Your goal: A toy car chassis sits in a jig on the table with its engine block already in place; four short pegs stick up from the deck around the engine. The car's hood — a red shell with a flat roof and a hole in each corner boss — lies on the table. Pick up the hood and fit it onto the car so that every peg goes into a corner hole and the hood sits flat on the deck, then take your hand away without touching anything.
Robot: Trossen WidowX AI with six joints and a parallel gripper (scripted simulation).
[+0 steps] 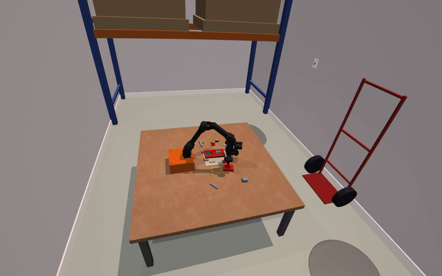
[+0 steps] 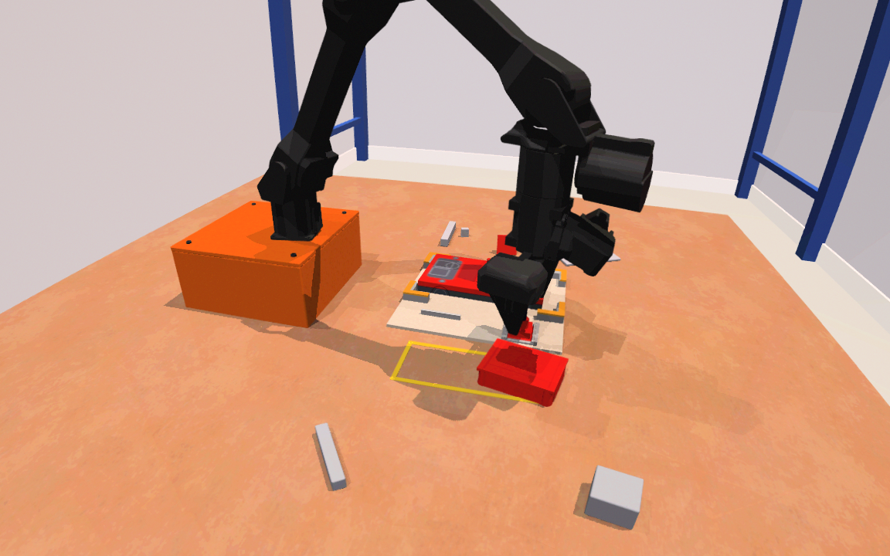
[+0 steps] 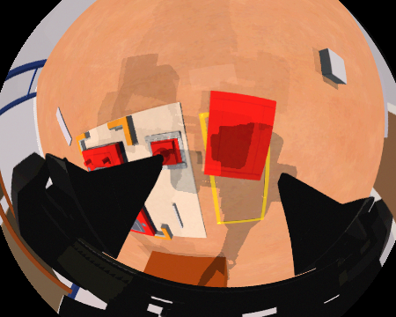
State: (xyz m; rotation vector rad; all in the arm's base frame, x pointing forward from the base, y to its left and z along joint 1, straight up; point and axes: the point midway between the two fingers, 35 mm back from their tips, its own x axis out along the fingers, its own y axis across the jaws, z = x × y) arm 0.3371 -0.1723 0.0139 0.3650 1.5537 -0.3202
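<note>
Right now my gripper tip is 2 cm to the left of the red hood and 7 cm above it. Also, from my gripper tip: black wheel (7 cm ahead, 42 cm to the left, 7 cm below); then grey engine block (21 cm to the left, 6 cm below); then cream jig (3 cm behind, 18 cm to the left, 7 cm below).
</note>
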